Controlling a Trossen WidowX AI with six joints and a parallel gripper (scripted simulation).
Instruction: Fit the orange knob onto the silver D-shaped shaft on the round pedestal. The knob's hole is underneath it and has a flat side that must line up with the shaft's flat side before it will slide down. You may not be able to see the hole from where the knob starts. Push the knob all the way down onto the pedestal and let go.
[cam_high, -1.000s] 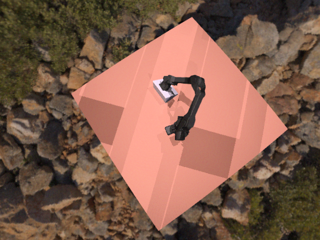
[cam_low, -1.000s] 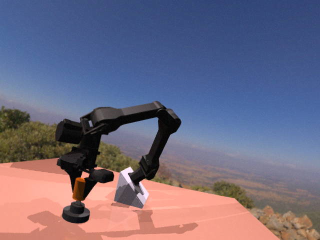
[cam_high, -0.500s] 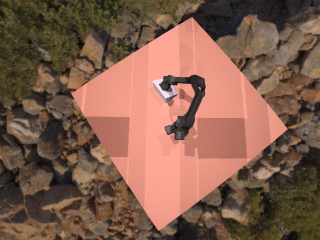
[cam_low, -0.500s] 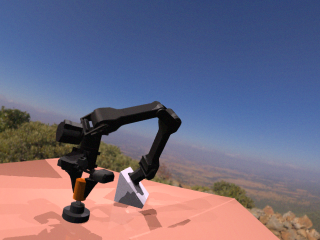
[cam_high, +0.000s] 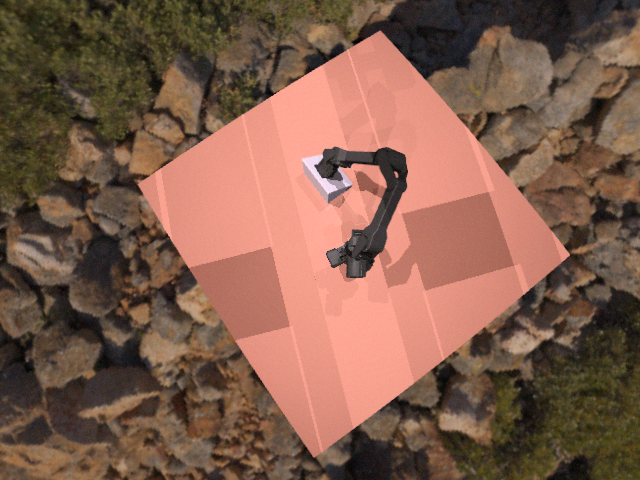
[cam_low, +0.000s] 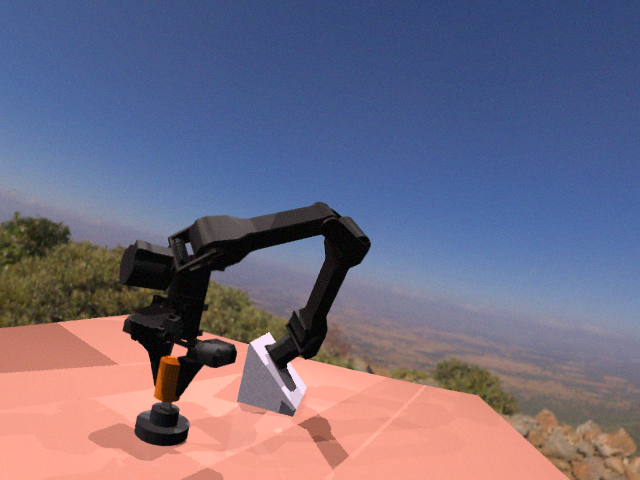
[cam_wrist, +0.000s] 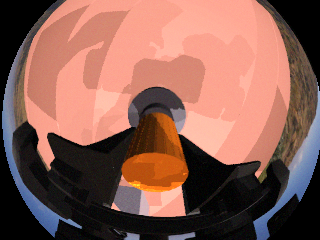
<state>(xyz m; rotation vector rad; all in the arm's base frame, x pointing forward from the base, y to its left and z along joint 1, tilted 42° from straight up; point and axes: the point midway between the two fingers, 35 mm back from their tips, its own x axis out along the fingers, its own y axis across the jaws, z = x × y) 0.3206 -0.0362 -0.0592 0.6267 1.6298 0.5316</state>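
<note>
My gripper tip is 4 cm above the round black pedestal. The rest, counted from my gripper tip: orange knob (3 cm above).
</note>
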